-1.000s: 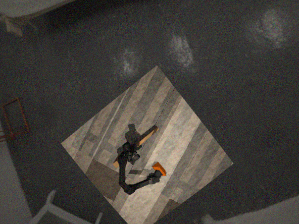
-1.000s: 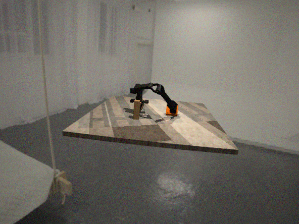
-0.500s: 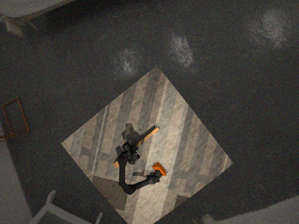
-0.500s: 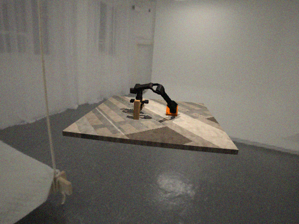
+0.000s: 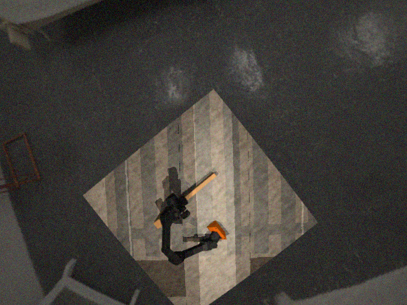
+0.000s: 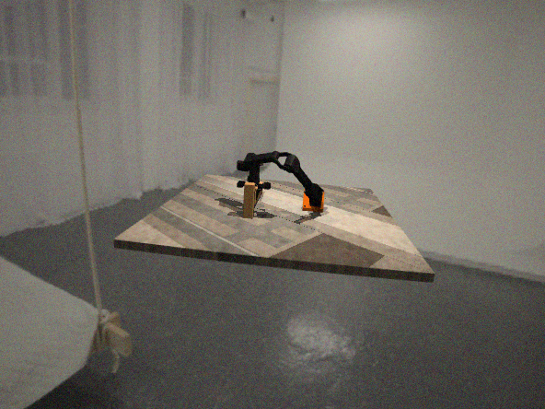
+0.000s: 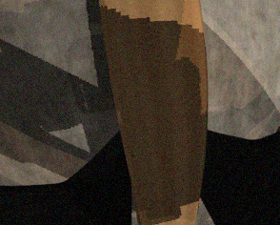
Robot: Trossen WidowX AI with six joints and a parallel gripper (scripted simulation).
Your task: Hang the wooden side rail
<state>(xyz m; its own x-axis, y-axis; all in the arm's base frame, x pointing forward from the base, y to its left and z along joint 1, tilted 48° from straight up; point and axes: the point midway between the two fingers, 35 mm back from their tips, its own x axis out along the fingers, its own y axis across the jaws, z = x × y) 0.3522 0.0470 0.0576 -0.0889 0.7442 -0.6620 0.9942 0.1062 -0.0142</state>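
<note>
Right now my gripper tip is 160 mm to the right of the headboard post, 40 mm below it and 10 mm past it.
</note>
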